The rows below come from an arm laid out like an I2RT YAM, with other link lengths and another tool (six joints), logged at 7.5 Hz.
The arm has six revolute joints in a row. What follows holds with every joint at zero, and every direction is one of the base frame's. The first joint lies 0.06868 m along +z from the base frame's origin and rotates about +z. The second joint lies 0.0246 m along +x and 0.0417 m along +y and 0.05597 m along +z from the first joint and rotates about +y. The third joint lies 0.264 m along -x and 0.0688 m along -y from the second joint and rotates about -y. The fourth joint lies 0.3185 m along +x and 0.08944 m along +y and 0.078 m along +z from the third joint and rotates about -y. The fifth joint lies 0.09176 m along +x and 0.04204 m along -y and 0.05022 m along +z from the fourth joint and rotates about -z. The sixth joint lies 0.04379 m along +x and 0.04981 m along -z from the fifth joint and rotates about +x. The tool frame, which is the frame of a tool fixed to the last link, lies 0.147 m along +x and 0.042 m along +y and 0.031 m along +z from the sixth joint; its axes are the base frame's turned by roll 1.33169, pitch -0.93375 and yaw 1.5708 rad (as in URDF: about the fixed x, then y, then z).
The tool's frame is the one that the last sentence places.
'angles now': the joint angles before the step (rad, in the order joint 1, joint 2, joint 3, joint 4, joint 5, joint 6). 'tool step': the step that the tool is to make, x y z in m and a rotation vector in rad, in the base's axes. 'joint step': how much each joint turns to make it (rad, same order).
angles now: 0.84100 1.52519 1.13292 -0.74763 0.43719 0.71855
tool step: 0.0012 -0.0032 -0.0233 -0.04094 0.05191 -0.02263
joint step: -0.00538 0.06743 0.02857 -0.03570 -0.00374 0.02232
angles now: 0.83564 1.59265 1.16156 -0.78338 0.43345 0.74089
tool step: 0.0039 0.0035 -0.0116 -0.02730 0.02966 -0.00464
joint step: -0.00153 0.06140 0.04611 -0.02676 -0.00243 0.00456
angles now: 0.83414 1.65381 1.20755 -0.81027 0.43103 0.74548
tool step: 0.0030 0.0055 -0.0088 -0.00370 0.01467 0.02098
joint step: -0.00493 0.03061 0.01172 0.01621 -0.01592 -0.02422
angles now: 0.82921 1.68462 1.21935 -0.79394 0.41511 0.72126
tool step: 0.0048 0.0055 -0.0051 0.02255 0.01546 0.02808
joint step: -0.01696 0.01340 0.00013 0.03354 -0.03956 -0.03715
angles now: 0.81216 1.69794 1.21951 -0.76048 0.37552 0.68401
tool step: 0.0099 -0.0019 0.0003 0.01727 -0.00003 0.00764
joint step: -0.02724 0.00335 0.00019 0.02652 -0.02308 -0.03080
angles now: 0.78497 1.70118 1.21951 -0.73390 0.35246 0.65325
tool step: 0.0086 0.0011 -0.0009 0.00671 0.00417 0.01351
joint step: -0.01926 0.01792 0.01656 0.01306 -0.01879 -0.02966
